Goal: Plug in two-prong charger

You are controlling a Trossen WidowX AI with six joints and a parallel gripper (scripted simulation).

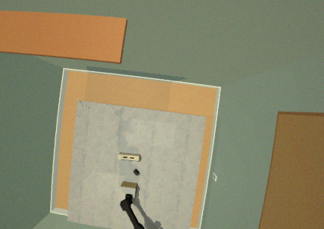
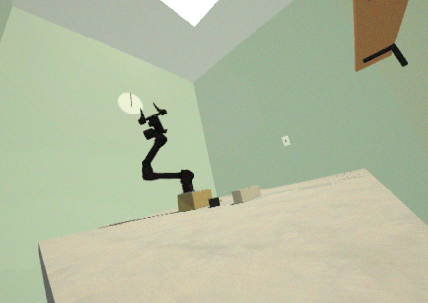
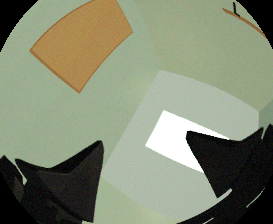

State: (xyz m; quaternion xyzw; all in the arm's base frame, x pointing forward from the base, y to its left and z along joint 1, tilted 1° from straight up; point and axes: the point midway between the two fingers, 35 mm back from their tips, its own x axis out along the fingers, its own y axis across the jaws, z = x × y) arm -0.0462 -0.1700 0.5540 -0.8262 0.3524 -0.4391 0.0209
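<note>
Right now the black two-prong charger is 65 cm below my gripper tip, 26 cm ahead of it and 18 cm to the left of it.
</note>
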